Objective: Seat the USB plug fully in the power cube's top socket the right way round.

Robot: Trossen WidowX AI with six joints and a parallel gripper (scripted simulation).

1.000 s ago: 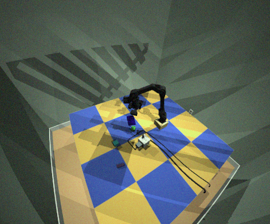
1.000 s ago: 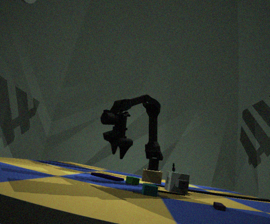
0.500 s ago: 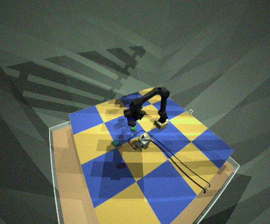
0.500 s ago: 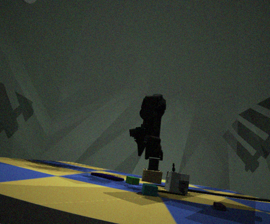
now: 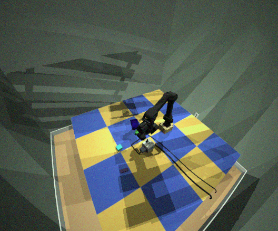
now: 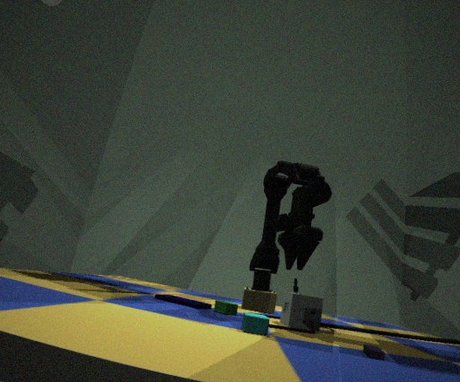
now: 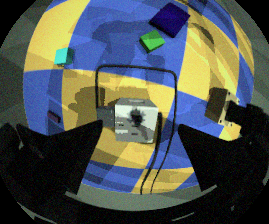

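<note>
Now: gripper tip 4 cm above the small dark USB plug and 1 cm to the right of it. The rest, counted from my gripper tip: teal block (22 cm ahead, 12 cm below, 9 cm to the right); then dark purple slab (27 cm to the right, 13 cm below, 4 cm behind); then green block (15 cm to the right, 12 cm below).
</note>
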